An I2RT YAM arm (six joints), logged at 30 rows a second.
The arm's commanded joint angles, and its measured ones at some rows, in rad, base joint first. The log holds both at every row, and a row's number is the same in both.
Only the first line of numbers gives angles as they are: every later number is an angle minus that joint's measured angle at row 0.
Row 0, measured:
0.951, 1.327, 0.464, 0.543, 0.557, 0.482
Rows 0 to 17, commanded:
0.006, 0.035, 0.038, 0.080, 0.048, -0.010
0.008, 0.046, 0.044, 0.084, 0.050, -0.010
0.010, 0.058, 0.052, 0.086, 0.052, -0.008
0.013, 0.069, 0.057, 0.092, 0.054, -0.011
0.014, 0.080, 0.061, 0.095, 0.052, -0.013
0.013, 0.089, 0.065, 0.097, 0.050, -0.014
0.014, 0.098, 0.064, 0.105, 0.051, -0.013
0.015, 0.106, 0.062, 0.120, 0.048, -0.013
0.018, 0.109, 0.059, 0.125, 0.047, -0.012
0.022, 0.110, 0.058, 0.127, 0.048, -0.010
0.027, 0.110, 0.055, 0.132, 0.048, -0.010
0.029, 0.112, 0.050, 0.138, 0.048, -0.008
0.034, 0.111, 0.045, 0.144, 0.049, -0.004
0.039, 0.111, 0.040, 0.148, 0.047, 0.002
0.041, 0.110, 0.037, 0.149, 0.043, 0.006
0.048, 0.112, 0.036, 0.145, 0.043, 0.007
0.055, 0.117, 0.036, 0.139, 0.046, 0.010
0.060, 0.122, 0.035, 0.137, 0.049, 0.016
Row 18, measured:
0.034, 0.108, 0.032, 0.086, 0.047, -0.002
